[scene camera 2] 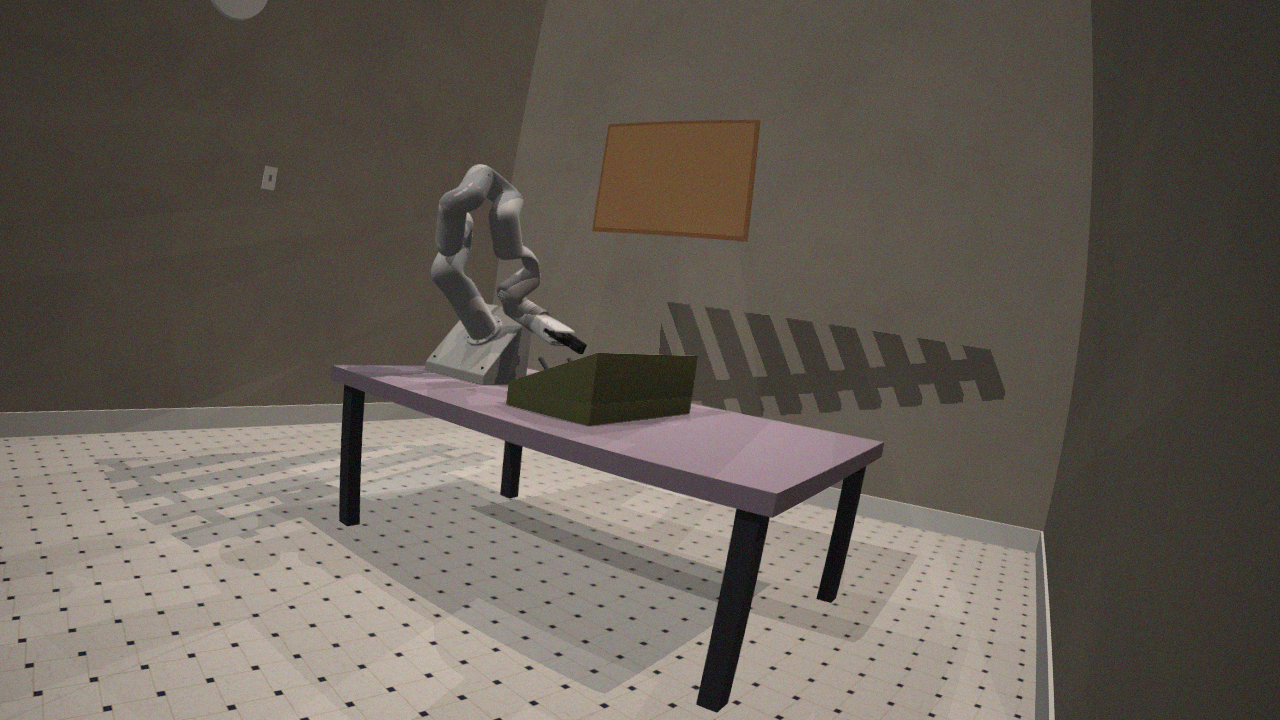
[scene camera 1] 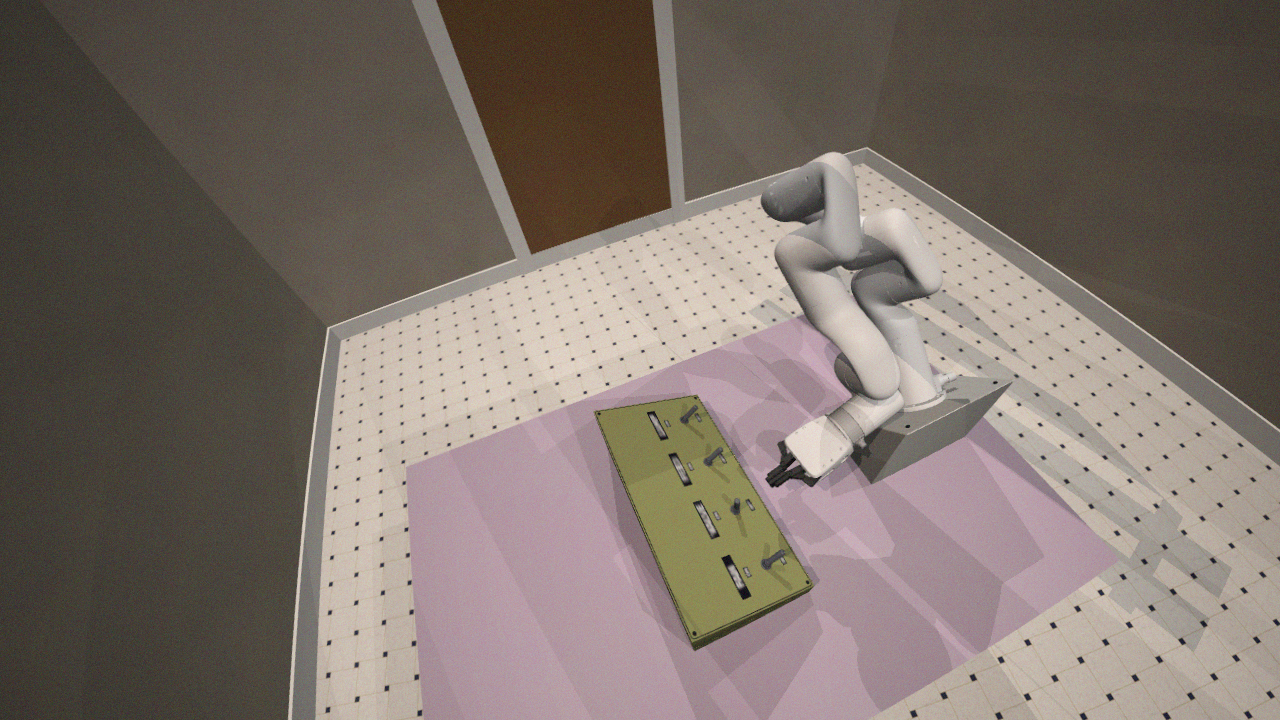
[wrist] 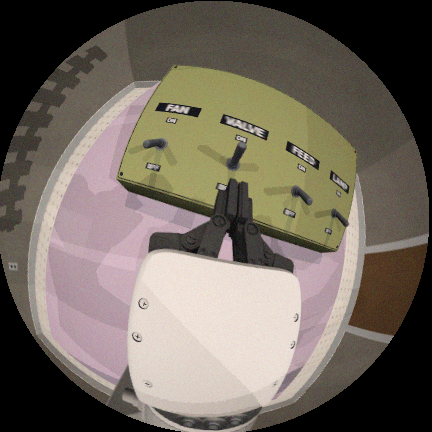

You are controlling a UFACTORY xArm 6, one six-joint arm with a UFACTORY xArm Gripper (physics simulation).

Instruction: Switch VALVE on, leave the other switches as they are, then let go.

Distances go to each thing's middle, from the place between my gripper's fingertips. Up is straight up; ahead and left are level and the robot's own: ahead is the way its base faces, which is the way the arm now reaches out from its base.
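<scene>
Olive switch panel (scene camera 1: 711,556): 60 mm below my hand, 40 mm to the right of it and 150 mm ahead of it.
</scene>
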